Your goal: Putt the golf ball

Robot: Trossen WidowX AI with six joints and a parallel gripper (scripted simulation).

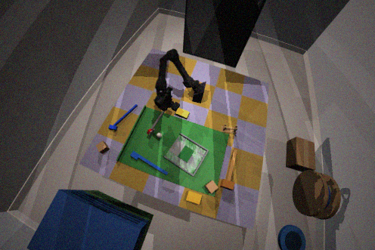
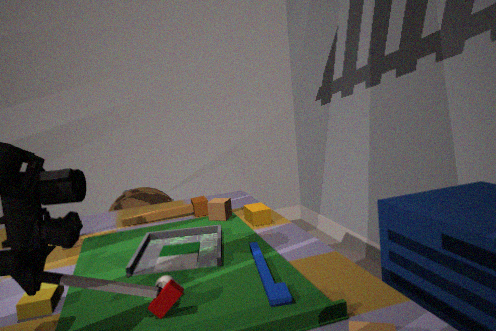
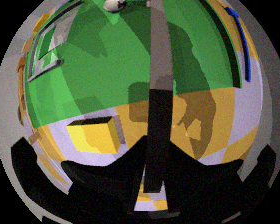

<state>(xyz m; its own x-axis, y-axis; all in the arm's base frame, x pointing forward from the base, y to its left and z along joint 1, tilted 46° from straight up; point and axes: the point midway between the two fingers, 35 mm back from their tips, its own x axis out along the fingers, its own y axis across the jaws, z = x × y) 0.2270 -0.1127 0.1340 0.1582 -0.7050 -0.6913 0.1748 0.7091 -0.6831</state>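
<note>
Right now my gripper tip is 120 mm to the right of the yellow block, 60 mm above it and 20 mm past it. The rest, counted from my gripper tip: red putter 120 mm ahead, 20 mm to the right; white golf ball 220 mm ahead, 50 mm below, 30 mm to the left.
</note>
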